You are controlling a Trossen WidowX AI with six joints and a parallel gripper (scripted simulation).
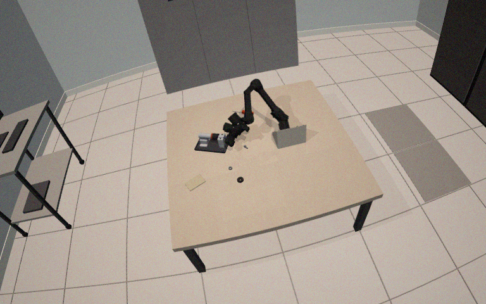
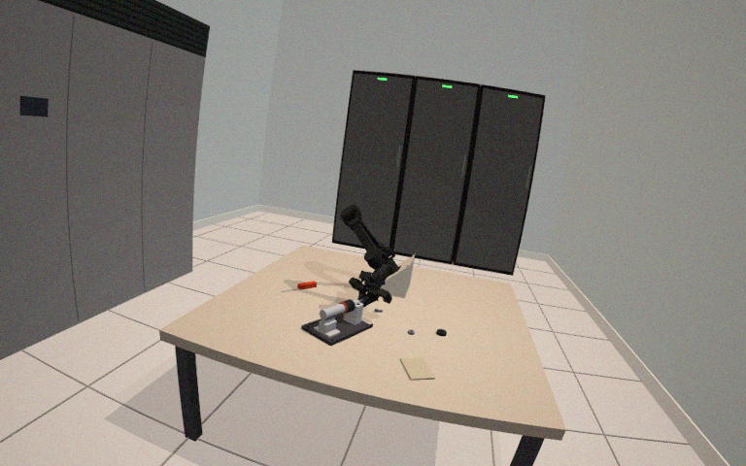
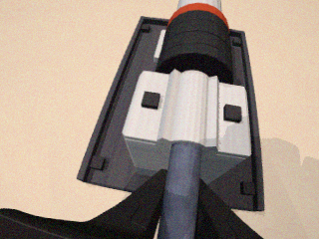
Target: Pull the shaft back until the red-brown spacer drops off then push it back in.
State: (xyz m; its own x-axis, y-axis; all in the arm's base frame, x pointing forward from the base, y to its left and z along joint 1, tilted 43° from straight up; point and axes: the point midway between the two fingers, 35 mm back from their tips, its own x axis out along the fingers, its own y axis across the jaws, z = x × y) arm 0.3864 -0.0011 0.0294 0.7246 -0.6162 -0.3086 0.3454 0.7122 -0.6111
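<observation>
Now: the black spacer 50 mm ahead of my gripper tip, 20 mm to the right of it and 20 mm above it. From my gripper tip the other things lie so: grey bolt-like piece: 130 mm behind, 50 mm to the left, 50 mm below; then blue-grey shaft: 70 mm ahead, 20 mm to the right, 20 mm above; then red-brown spacer: 90 mm ahead, 30 mm to the right, 20 mm above.
</observation>
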